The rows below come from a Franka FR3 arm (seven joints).
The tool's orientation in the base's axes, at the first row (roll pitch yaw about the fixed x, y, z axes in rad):
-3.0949 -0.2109 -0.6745
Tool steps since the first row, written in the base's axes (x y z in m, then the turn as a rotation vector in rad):
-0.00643 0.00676 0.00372 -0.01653 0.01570 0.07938
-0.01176 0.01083 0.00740 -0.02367 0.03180 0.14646
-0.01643 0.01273 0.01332 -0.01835 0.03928 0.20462
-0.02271 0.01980 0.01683 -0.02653 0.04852 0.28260
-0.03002 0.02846 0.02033 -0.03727 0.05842 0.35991
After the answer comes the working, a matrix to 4 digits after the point.
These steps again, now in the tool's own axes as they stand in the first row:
-0.00826 -0.00152 -0.00551 -0.00559 -0.00578 -0.08220
-0.01405 -0.00161 -0.01051 -0.00684 -0.01710 -0.15061
-0.01753 -0.00049 -0.01737 0.00483 -0.02892 -0.20710
-0.02591 -0.00234 -0.02267 0.00927 -0.03470 -0.28571
-0.03605 -0.00481 -0.02831 0.01120 -0.03940 -0.36422

The tool's axes in the first row as the columns of a matrix, in the base's axes (rounded; the answer above uses it unrounded):
0.7637 -0.6162 0.1925
-0.6107 -0.7863 -0.0941
0.2093 -0.0456 -0.9768

